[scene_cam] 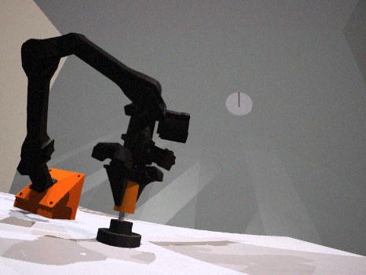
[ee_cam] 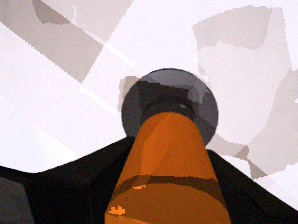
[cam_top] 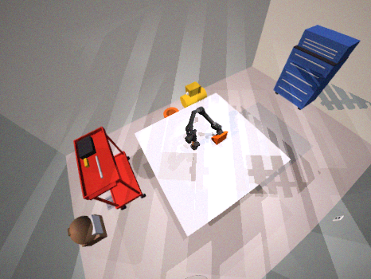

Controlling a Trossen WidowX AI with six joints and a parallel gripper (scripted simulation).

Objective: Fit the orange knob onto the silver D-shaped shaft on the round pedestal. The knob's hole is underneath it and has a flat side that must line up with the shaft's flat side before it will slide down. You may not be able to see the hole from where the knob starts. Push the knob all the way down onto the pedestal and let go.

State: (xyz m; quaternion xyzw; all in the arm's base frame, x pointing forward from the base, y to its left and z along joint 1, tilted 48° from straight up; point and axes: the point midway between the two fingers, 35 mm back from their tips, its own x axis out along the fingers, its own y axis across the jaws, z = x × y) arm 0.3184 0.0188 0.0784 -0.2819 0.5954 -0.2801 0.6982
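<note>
My gripper tip is 4 cm above the round black pedestal. Round my gripper tip: orange knob (3 cm above).
</note>
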